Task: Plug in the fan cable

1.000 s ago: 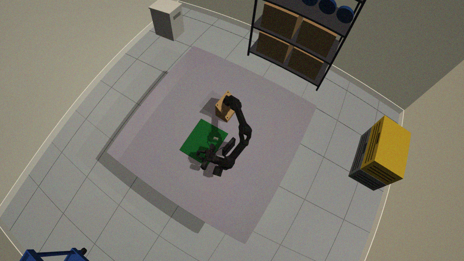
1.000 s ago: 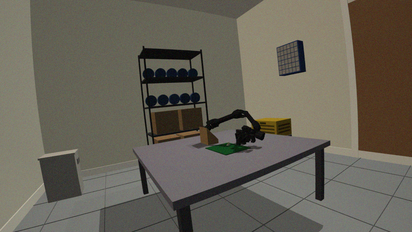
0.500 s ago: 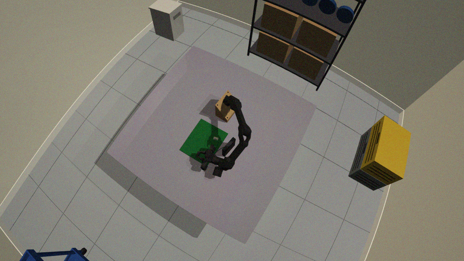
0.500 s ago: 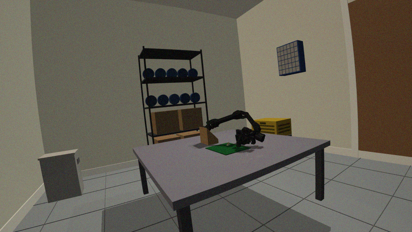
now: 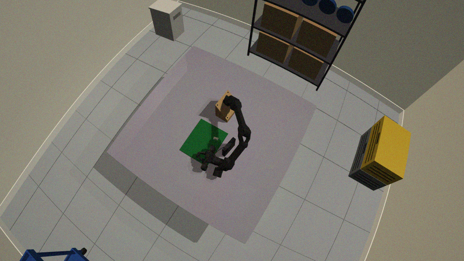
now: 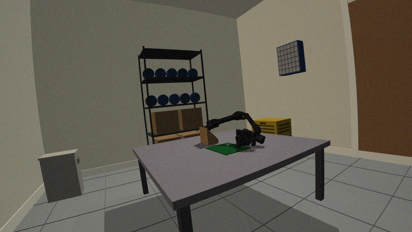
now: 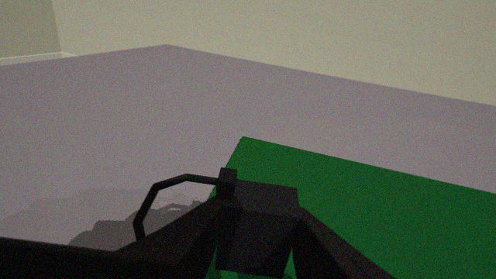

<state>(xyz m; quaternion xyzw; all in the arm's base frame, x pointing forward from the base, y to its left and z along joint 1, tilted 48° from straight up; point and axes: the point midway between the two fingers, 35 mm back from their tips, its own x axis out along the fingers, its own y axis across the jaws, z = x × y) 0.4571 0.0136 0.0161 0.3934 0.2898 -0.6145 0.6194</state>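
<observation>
The green board lies 12 cm behind my gripper tip, 2 cm to the right of it and 5 cm below it. Round my gripper tip: black cable: 2 cm ahead, 1 cm to the left; then pale fan header: 18 cm behind, 5 cm to the left, 4 cm below; then black fan: 15 cm behind, 17 cm to the left, 2 cm above.
</observation>
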